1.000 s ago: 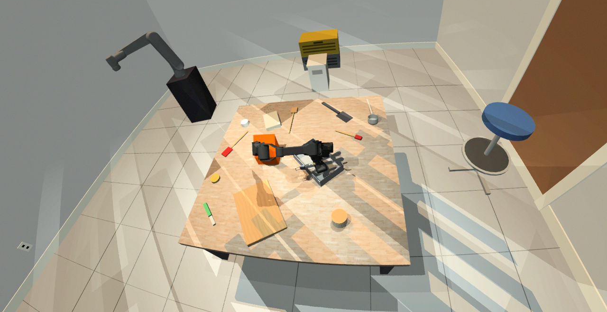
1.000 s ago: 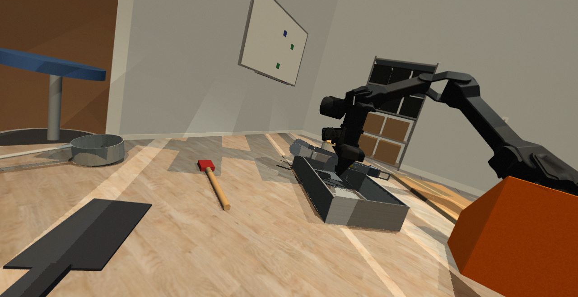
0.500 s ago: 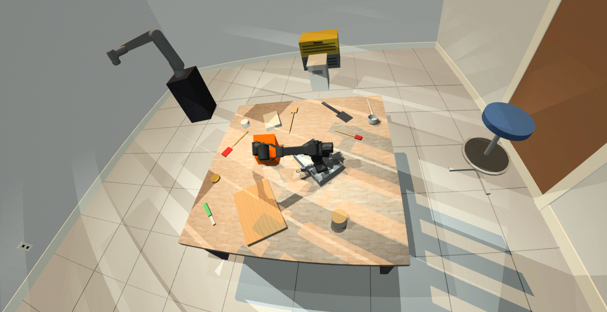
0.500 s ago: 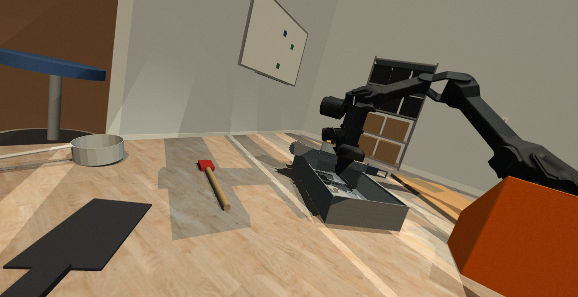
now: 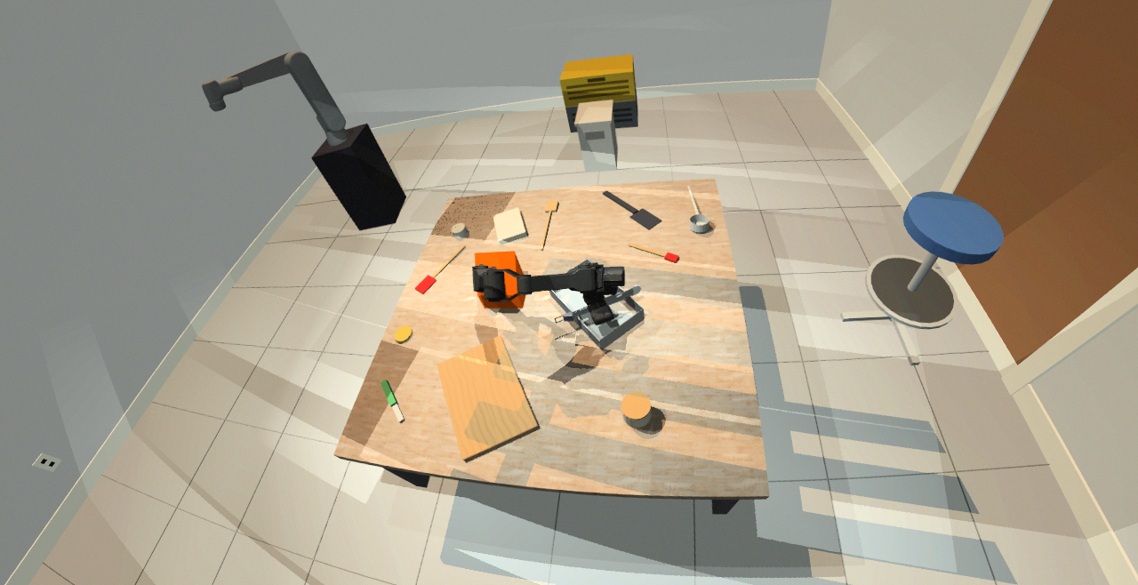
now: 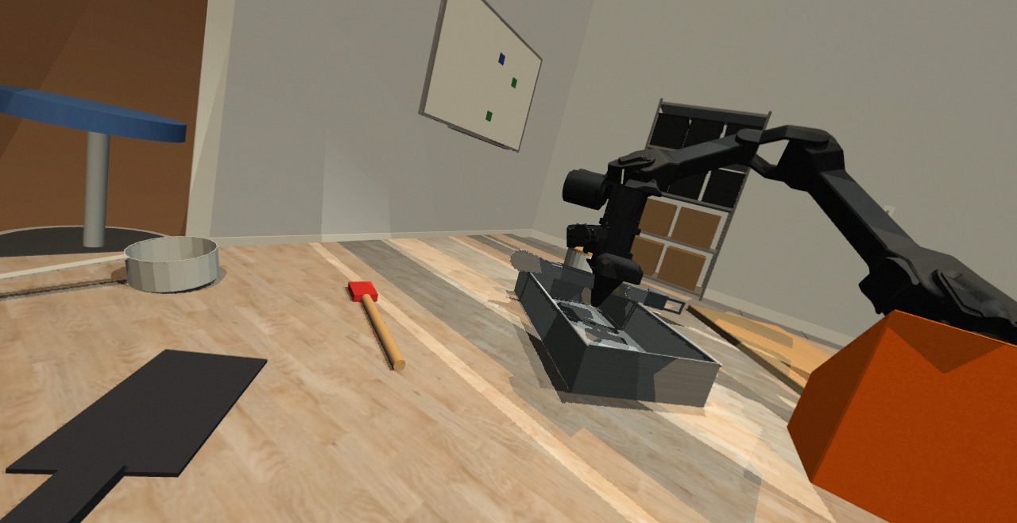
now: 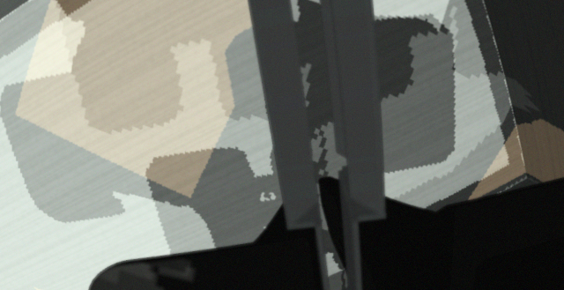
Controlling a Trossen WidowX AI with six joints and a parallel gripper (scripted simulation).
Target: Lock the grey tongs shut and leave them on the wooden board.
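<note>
Now: gripper tip 10 mm past the grey roasting tin and 50 mm to the right of it. Round my gripper tip: wooden board (380 mm behind, 240 mm to the right, 30 mm below); then tan-lidded pot (90 mm ahead, 350 mm to the right); then black spatula (180 mm ahead, 530 mm to the left, 30 mm below).
</note>
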